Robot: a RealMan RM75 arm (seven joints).
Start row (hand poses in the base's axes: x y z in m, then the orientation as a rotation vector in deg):
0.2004, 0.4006, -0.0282, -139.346, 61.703, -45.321
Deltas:
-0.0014, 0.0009, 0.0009, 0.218, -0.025, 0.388
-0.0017, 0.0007, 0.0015, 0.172, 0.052, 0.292
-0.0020, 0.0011, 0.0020, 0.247, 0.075, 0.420
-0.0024, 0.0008, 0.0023, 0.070, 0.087, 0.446
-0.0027, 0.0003, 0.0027, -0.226, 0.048, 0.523
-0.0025, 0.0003, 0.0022, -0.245, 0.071, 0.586
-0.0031, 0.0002, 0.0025, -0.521, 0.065, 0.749
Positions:
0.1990, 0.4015, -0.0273, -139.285, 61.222, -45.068
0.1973, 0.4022, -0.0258, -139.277, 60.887, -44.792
0.1953, 0.4033, -0.0238, -139.265, 60.406, -44.395
0.1929, 0.4041, -0.0215, -139.415, 59.871, -44.102
0.1902, 0.4044, -0.0188, -139.812, 59.180, -44.036
0.1877, 0.4047, -0.0166, -140.257, 58.411, -43.935
0.1846, 0.4049, -0.0141, -140.980, 57.384, -43.977

